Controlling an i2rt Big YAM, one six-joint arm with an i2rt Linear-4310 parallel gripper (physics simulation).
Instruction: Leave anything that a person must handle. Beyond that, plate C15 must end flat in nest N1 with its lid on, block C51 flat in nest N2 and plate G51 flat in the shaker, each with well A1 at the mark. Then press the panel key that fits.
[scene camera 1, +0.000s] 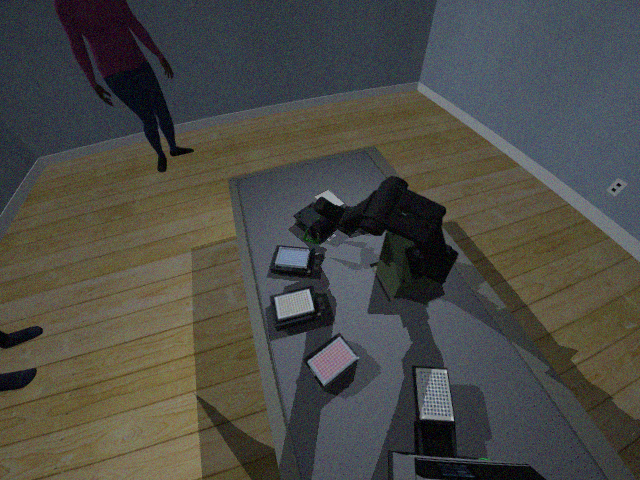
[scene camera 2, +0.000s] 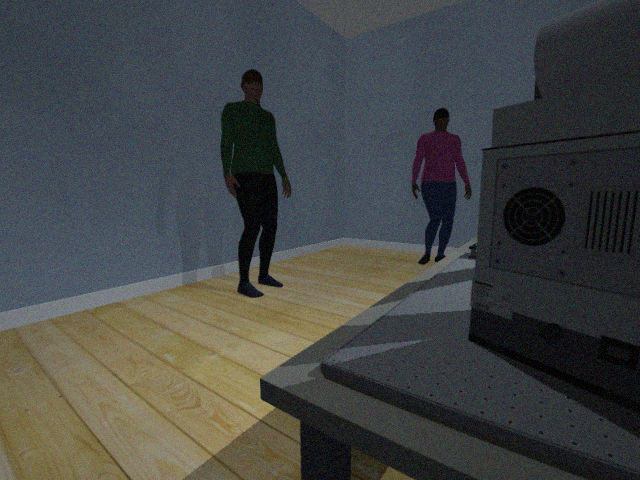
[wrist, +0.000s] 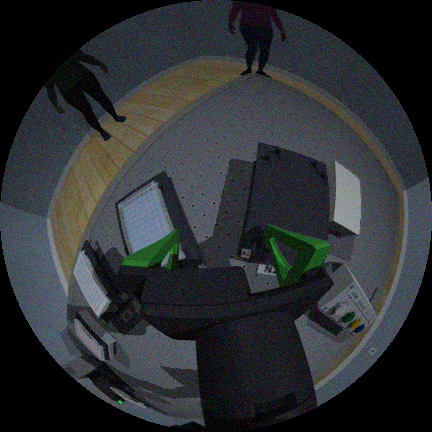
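Note:
My gripper (scene camera 1: 312, 237) (wrist: 222, 231) is open and empty, with green fingers. It hangs above the table between a blue-welled plate (scene camera 1: 292, 256) (wrist: 146, 215) in a black nest and an unoccupied black nest (scene camera 1: 306, 215) (wrist: 292, 195). That nest's A1 mark and part of a label show in the wrist view. A cream-welled plate (scene camera 1: 293, 303) (wrist: 90, 282) sits in another nest. A pink-welled plate (scene camera 1: 333, 360) (wrist: 90, 338) sits turned on a dark base. A white-welled plate (scene camera 1: 434, 393) lies on a dark support near the instrument. The key panel (wrist: 350, 309) shows coloured keys. Plate codes are unreadable.
A white box (scene camera 1: 329, 197) (wrist: 346, 197) stands beyond the unoccupied nest. A green bin (scene camera 1: 391, 266) is beside the arm. A large instrument (scene camera 2: 547, 289) stands at the table's other end. A person in magenta (scene camera 1: 100, 38) (scene camera 2: 439, 157) (wrist: 256, 37) and one in green (scene camera 2: 250, 136) (wrist: 75, 75) stand off the table.

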